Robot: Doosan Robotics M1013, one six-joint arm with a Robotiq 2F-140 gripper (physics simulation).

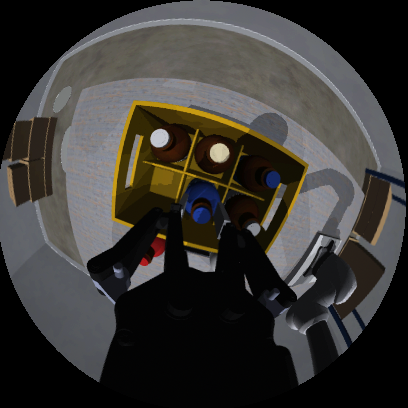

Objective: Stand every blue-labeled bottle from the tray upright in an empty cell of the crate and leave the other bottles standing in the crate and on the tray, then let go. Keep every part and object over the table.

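Places are measured from the arm's base along level axes (x ahead, y left, z up), in centimetres.
Pixels of known places: gripper, fingertip midpoint: (200, 205); arm's base, link origin: (319, 259).
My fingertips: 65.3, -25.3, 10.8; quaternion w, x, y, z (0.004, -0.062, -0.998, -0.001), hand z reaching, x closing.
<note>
For each thing: its top centre in the pictures, then the offset to it from my fingertips, as dx, dy, dz. "*": a spot on its surface instead.
- yellow crate, surface spot: (136, 103) * +10.7, -14.4, +3.6
- blue-labeled bottle, top centre: (201, 215) -0.2, +0.7, +2.4
- blue-capped bottle, top centre: (273, 179) -9.9, -6.4, +2.4
- white-capped bottle, top centre: (158, 137) +7.0, -9.6, +2.4
- cream-capped bottle, top centre: (219, 152) -1.2, -8.4, +2.4
- pale-capped bottle, surface spot: (253, 229) * -9.0, +2.1, +2.4
- red bottle, top centre: (141, 261) +10.3, +12.8, +2.1
The yellow crate (136, 103) has six cells. A blue-labeled bottle (202, 192) stands in its near middle cell, blue cap up. My gripper (200, 205) is open a little, a fingertip on each side of that bottle's neck and nothing gripped. Another blue-capped bottle (272, 179) stands in the far right cell; its label is hidden. A white-capped bottle (160, 138) is in the far left cell and a cream-capped bottle (219, 153) in the far middle. A pale-capped bottle (253, 229) is in the near right cell. The near left cell is empty. The tray cannot be made out.
A red bottle (157, 246) stands outside the crate's near left side, partly hidden by my finger linkage. A grey and black arm part (345, 280) is at the right on the table. Brown boxes (42, 135) (372, 210) are beyond the table at left and right.
</note>
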